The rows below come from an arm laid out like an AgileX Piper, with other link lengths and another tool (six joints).
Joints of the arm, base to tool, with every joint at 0 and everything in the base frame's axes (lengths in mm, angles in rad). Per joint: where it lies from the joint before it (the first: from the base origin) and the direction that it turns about. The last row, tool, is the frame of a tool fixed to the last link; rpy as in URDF.
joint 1: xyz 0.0 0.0 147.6 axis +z
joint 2: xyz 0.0 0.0 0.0 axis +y
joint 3: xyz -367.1 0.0 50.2 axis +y
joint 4: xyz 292.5 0.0 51.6 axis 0.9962 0 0.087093
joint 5: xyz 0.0 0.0 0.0 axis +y
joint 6: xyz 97.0 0.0 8.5 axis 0.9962 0 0.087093
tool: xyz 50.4 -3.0 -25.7 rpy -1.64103 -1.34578 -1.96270
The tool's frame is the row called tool.
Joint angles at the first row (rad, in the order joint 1, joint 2, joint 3, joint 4, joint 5, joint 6):
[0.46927, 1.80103, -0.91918, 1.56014, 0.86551, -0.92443]
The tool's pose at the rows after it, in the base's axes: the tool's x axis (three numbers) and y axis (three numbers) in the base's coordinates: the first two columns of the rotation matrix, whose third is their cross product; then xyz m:
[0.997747, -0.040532, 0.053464, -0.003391, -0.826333, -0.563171, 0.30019, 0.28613, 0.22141]
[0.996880, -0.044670, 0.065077, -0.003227, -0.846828, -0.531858, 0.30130, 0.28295, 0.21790]
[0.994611, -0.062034, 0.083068, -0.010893, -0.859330, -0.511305, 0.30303, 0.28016, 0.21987]
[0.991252, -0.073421, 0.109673, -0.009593, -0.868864, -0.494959, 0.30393, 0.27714, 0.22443]
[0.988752, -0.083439, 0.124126, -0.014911, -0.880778, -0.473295, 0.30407, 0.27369, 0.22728]
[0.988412, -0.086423, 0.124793, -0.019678, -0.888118, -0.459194, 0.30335, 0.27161, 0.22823]
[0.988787, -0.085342, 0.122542, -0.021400, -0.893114, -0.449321, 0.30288, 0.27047, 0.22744]
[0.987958, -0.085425, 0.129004, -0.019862, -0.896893, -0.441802, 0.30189, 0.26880, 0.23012]
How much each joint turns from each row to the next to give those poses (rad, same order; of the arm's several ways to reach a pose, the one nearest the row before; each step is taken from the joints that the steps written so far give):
[-0.00001, 0.00001, -0.00001, -0.00798, -0.01226, 0.00887]
[0.00002, -0.00355, 0.00001, -0.03347, -0.03110, 0.01700]
[-0.00001, -0.01444, -0.00001, -0.01914, -0.03352, 0.01738]
[0.00001, -0.02019, -0.00001, -0.02012, -0.02889, 0.01221]
[-0.00002, -0.01676, 0.00003, -0.03295, -0.02662, 0.02905]
[0.00000, -0.00796, 0.00000, -0.02648, -0.01076, 0.02619]
[0.00002, -0.00125, -0.00001, -0.01734, -0.00428, 0.01506]
[-0.00002, -0.01062, 0.00000, -0.01899, -0.00589, 0.01602]

